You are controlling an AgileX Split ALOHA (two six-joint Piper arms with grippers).
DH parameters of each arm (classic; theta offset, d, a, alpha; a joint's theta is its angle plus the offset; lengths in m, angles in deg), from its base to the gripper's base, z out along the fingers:
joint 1: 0 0.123 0 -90
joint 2: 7.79 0 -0.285 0
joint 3: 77.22 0 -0.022 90
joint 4: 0 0.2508 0 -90
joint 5: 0 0 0.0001 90
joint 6: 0 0.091 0 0
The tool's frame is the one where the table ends.
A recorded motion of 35 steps. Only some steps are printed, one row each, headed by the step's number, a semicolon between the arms.
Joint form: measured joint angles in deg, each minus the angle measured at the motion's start. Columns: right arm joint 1, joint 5, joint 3, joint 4, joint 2, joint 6; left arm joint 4, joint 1, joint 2, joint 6, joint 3, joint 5.
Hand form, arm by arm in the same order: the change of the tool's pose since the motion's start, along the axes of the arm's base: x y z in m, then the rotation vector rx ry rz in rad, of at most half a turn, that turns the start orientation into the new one. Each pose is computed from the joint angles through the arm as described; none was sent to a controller.
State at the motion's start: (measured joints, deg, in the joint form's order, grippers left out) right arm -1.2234 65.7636 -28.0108 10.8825 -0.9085 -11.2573; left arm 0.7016 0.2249 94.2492 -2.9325 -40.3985 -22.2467
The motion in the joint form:
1: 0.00 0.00 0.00 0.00 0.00 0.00; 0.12 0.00 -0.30 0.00 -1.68 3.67
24: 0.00 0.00 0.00 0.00 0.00 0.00; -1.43 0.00 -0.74 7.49 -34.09 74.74
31: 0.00 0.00 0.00 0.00 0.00 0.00; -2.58 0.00 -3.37 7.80 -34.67 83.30
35: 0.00 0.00 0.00 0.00 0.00 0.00; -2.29 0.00 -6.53 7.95 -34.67 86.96
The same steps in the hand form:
1: 0.0000 0.0000 0.0000 0.0000 0.0000 0.0000; 0.0032 0.0000 0.0043 0.0019 0.0295 -0.0010
24: 0.0000 0.0000 0.0000 0.0000 0.0000 0.0000; 0.0183 -0.0004 0.0930 0.0716 0.6952 -0.0866
31: 0.0000 0.0000 0.0000 0.0000 0.0000 0.0000; -0.0007 -0.0022 0.1063 0.0512 0.7872 -0.1008
35: 0.0000 0.0000 0.0000 0.0000 0.0000 0.0000; -0.0160 -0.0019 0.1219 0.0580 0.7961 -0.1038

